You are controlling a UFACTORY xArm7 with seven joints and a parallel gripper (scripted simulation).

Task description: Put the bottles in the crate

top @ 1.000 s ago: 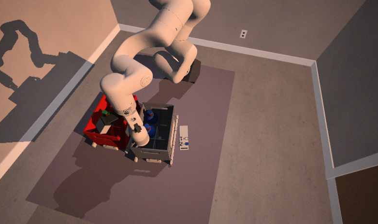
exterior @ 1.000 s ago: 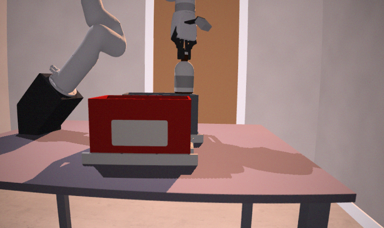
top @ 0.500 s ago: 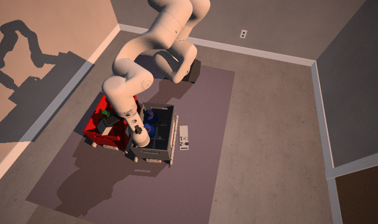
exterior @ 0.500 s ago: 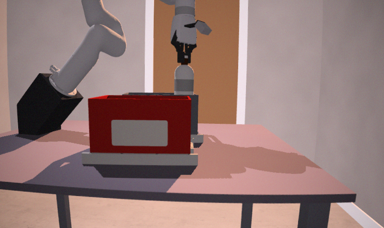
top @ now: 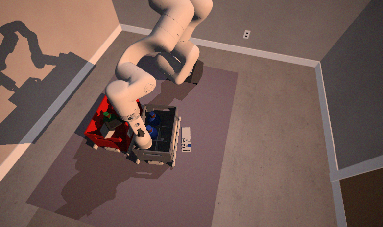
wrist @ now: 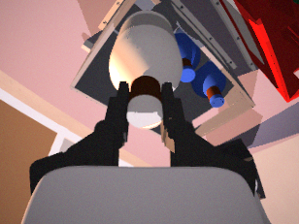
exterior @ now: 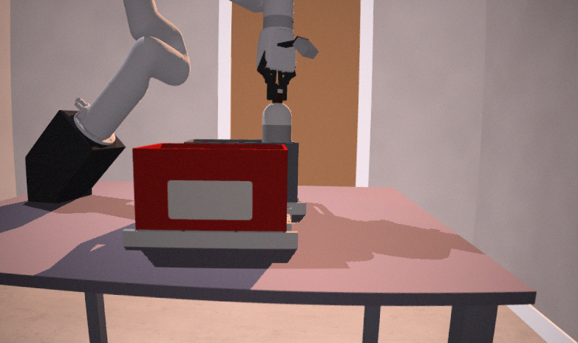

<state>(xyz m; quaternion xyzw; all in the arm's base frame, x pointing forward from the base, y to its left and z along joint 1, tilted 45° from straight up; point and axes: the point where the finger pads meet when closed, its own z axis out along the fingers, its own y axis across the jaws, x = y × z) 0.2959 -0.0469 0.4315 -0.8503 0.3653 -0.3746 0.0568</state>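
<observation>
The white bottle lies 7 cm below my hand. Also, from my hand: red crate: 15 cm behind, 20 cm to the right, 22 cm below; green bottle: 15 cm behind, 25 cm to the right, 21 cm below; grey crate: 9 cm behind, 4 cm to the left, 22 cm below.
</observation>
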